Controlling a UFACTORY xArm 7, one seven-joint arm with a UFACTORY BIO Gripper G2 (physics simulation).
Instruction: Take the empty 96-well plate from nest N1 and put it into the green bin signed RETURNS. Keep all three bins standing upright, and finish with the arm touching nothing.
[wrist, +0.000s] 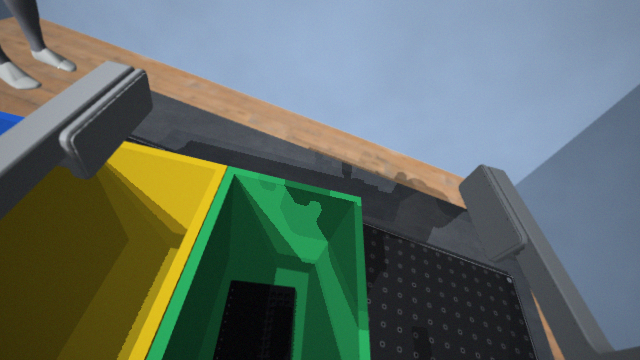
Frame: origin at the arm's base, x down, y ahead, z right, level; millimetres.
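Where they show: hand, tool point: (326, 170).
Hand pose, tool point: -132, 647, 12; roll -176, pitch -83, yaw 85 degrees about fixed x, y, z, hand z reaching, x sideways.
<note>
Things, the pixels of their top centre, and the offset from my tool point, as dx, dy, dz. "pt": a spot on its surface instead. Level surfaces: height alone.
- black 96-well plate, top centre: (256, 337) +277, -6, +3
- green bin, top centre: (282, 273) +114, +5, +2
- yellow bin, top centre: (86, 236) +114, -9, -129
- blue bin, surface spot: (7, 124) pt +120, +62, -252
- black perforated board, surface height: dx +294
The black 96-well plate (256, 320) lies low inside the green bin (300, 215), at the bottom of the wrist view, and its near end is cut off by the frame's edge. The green bin stands upright, and its near part is out of view; no sign shows on it. My gripper (301, 168) is wide open and empty, above the bins. Its left finger shows over the yellow bin's far corner and its right finger to the right of the green bin. Both fingers are apart from the plate. Nest N1 does not show.
The yellow bin (165, 185) stands upright directly left of the green one. A corner of the blue bin (7, 124) shows at the left edge. A black perforated board (440, 300) lies to the right. Two legs with white shoes (52, 59) stand at the upper left.
</note>
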